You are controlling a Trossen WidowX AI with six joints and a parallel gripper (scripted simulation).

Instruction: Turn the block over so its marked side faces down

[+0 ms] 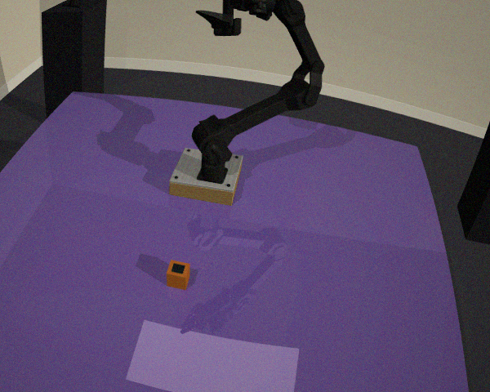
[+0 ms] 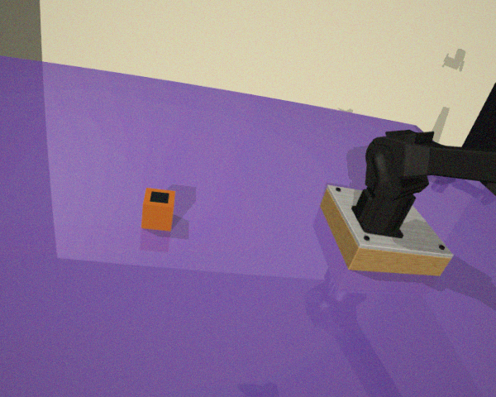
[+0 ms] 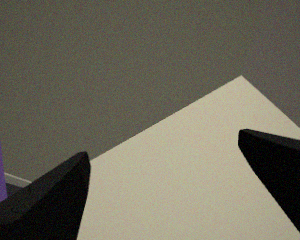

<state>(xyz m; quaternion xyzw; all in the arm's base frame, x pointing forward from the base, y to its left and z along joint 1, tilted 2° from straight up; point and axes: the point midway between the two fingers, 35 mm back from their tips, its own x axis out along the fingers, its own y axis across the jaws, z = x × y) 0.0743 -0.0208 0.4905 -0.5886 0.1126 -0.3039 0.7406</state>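
Right now my gripper tip is 230 mm short of the block, 60 mm to the right of it and 510 mm above it.
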